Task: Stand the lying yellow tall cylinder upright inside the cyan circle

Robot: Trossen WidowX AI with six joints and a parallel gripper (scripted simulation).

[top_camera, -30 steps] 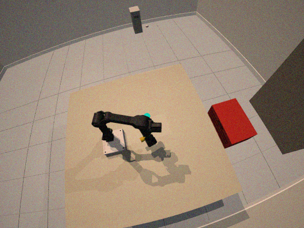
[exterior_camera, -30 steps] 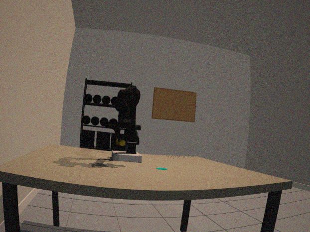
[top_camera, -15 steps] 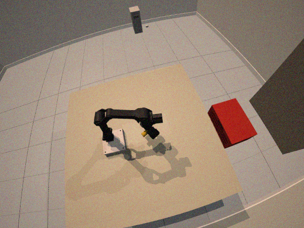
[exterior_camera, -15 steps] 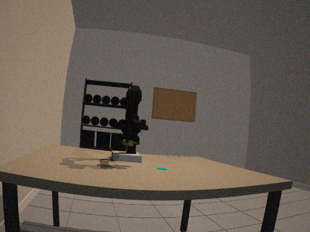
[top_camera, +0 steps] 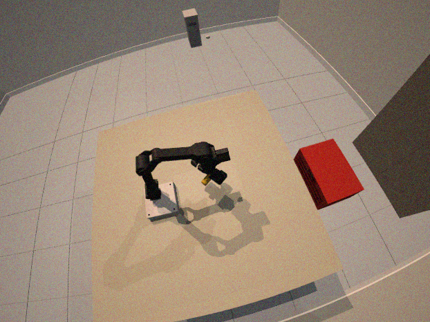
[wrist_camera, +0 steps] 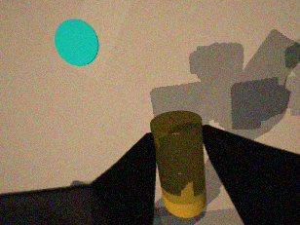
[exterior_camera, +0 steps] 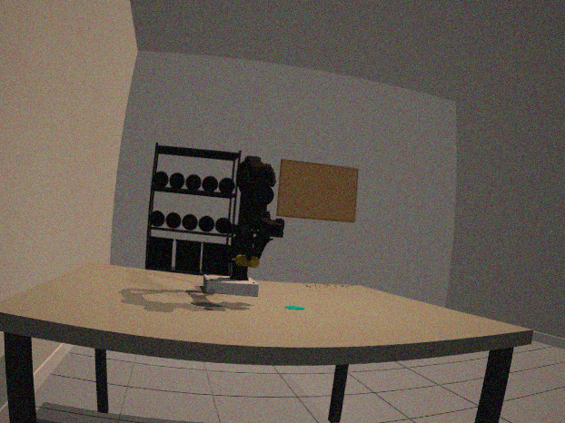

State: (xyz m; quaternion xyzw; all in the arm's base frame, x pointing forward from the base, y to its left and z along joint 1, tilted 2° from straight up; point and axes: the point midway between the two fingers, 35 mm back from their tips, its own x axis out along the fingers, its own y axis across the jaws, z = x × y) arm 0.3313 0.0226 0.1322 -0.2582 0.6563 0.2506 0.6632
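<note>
Now: the cyan circle 140 mm to the left of my gripper tip, 130 mm below it and 10 mm behind it. Round my gripper tip: yellow tall cylinder 20 mm to the right, 20 mm behind.
</note>
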